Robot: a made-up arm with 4 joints.
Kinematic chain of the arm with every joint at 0, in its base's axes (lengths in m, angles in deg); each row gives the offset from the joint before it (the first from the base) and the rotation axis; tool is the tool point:
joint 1: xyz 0 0 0.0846 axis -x
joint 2: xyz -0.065 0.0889 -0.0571 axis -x
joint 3: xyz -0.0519 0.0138 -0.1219 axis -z
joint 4: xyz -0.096 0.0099 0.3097 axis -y
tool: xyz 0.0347 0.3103 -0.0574
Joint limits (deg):
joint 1: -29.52..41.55
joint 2: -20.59..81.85
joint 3: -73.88..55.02
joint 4: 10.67..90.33
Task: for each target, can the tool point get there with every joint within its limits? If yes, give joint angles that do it. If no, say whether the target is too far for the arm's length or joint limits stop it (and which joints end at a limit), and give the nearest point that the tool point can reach.
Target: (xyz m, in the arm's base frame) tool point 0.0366 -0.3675 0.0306
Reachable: no: joint limits stop it (at a limit: joint 1, joint 2, joint 4) | nearest point 0.1044 0.0056 -0.3024 | short by 0.505 m
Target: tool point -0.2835 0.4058 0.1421
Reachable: yes | joints -7.74 16.68 -23.72 23.59
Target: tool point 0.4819 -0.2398 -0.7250
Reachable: no: too far | nearest point 0.0896 -0.0015 -0.3132 | short by 0.617 m
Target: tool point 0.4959 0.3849 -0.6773
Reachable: no: too far | nearest point 0.1232 0.1918 -0.2950 | short by 0.568 m
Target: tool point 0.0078 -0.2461 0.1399
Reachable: no: joint limits stop it (at a limit: joint 1, joint 2, joint 3) | nearest point 0.1265 0.0874 0.3865 | short by 0.431 m
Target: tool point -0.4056 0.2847 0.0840
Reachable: yes | joints 25.74 3.84 -58.70 61.60
